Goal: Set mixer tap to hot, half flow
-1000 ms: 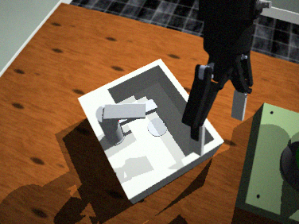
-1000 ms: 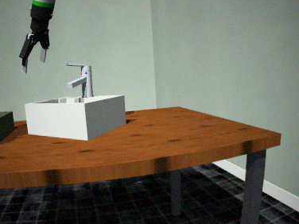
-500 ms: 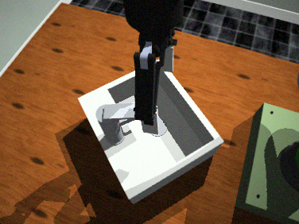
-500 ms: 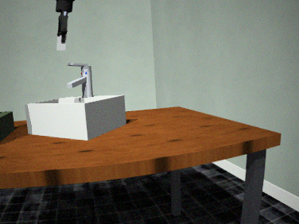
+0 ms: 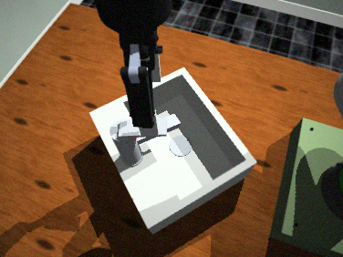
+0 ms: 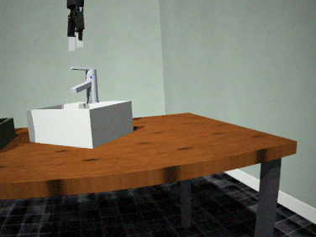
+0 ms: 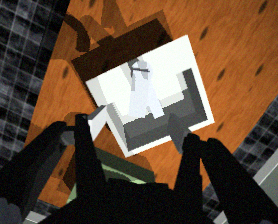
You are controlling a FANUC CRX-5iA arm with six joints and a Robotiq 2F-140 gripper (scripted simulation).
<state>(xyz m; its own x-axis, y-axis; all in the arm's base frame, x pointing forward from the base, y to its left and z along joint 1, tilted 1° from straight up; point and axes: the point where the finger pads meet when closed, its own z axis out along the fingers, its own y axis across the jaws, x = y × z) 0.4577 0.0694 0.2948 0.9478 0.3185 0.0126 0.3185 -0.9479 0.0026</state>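
My gripper is now 11 cm above the grey lever, 2 cm short of it and 1 cm to the right of it. The rest, counted from my hand: mixer tap: 15 cm below, 4 cm ahead, 1 cm to the left; white basin: 34 cm below, 7 cm to the right, 1 cm behind.
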